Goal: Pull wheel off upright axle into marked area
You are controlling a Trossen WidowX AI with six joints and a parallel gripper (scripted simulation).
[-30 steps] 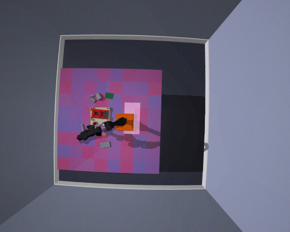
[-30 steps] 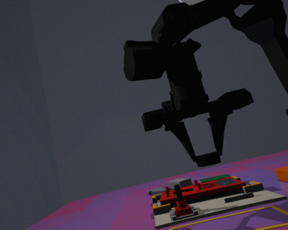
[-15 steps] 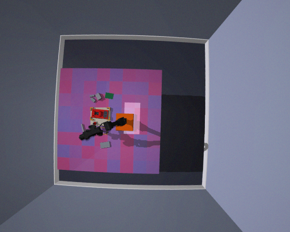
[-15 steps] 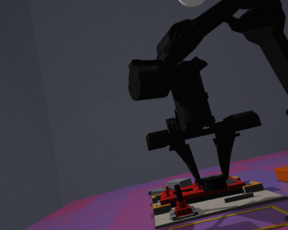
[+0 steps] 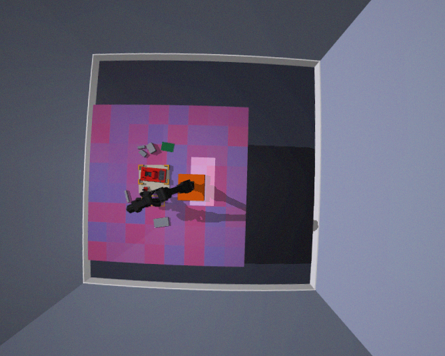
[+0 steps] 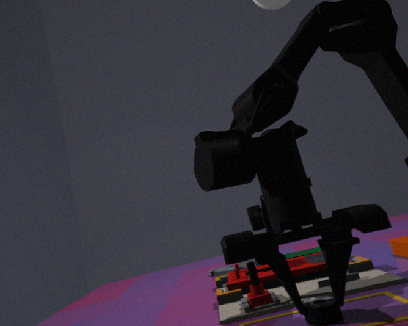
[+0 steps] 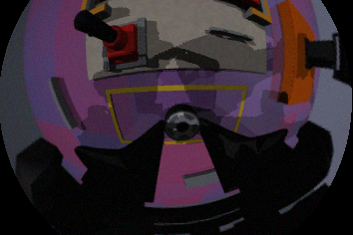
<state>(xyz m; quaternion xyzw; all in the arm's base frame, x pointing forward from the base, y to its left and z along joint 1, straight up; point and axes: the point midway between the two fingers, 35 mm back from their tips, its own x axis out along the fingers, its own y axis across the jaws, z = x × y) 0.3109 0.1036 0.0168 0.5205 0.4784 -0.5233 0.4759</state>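
Right now the dark wheel is right at my gripper tip. Also, from my gripper tip: grey block 6 cm behind, 18 cm to the left; then thin upright axle 5 cm ahead, 9 cm to the right, 3 cm above; then grey base board 1 cm behind, 19 cm to the right.
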